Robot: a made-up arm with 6 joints.
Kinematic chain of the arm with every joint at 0, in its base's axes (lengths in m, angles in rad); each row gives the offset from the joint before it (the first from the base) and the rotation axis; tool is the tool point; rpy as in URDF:
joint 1: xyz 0 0 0.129 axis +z
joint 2: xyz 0 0 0 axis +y
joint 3: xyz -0.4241 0 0.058 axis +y
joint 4: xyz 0.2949 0 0.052 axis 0.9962 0 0.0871
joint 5: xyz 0 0 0 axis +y
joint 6: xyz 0.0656 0 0.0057 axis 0.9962 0 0.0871
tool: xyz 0 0 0 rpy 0 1.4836 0
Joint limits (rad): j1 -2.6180..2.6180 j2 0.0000..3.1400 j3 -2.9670..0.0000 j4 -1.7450..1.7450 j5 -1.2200..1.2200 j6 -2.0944..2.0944
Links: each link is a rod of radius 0.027 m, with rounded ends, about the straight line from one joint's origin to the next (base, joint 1, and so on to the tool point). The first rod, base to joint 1, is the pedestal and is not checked.
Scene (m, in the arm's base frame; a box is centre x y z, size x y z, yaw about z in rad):
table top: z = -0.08
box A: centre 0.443 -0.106 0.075 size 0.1 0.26 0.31 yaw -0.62
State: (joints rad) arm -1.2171 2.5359 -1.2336 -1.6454 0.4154 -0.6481
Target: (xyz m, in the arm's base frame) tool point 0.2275 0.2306 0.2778
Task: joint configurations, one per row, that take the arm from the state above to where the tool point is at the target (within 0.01 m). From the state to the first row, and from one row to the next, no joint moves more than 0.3 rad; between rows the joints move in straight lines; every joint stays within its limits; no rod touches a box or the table.
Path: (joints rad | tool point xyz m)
1: -1.1340 2.2863 -1.3451 -1.6618 0.4425 -0.5559 | 0.2193 -0.5362 0.1601
2: -1.0509 2.0368 -1.4567 -1.6782 0.4696 -0.4638 | 0.2578 -0.5101 0.3387
3: -0.9677 1.7872 -1.5682 -1.6946 0.4967 -0.3716 | 0.2606 -0.4334 0.5137
4: -0.8846 1.5377 -1.6798 -1.7110 0.5238 -0.2794 | 0.2174 -0.3170 0.6655
5: -0.8015 1.2881 -1.7913 -1.7274 0.5508 -0.1872 | 0.1246 -0.1776 0.7759
6: -0.7184 1.0386 -1.9029 -1.7438 0.5779 -0.0951 | -0.0131 -0.0357 0.8304
7: -0.4666 1.1360 -1.6899 -1.7274 0.4814 -0.1872 | 0.1127 -0.0905 0.7761
8: -0.2149 1.2334 -1.4769 -1.7110 0.3849 -0.2794 | 0.2337 -0.0761 0.6930
9: 0.0368 1.3308 -1.2639 -1.6946 0.2883 -0.3716 | 0.3168 -0.0070 0.5905
10: 0.2886 1.4282 -1.0509 -1.6782 0.1918 -0.4638 | 0.3417 0.0884 0.4795
11: 0.5403 1.5256 -0.8379 -1.6619 0.0953 -0.5559 | 0.3069 0.1767 0.3717
12: 0.7920 1.6230 -0.6249 -1.6455 -0.0013 -0.6481 | 0.2275 0.2306 0.2778

